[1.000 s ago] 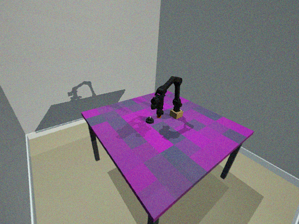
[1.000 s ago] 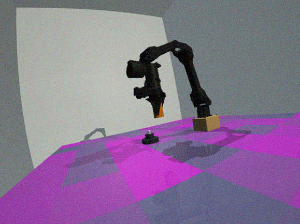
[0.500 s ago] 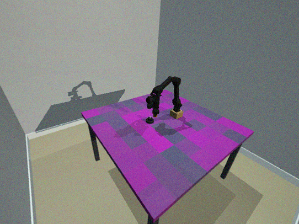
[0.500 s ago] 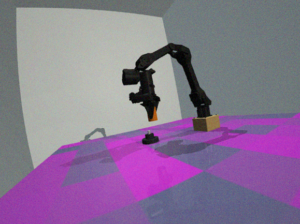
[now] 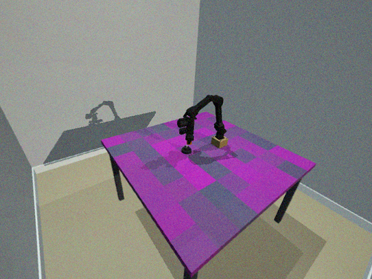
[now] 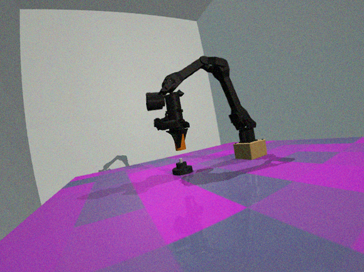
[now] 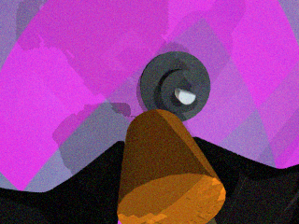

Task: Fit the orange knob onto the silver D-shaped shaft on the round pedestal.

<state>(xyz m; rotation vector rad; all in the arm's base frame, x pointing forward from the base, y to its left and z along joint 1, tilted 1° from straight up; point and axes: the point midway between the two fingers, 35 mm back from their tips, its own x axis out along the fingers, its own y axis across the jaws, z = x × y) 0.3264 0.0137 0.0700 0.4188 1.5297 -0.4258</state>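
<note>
My gripper tip is now 8 cm above the round pedestal and 4 cm to the left of it. From my gripper tip the other things lie so: orange knob (3 cm above).
</note>
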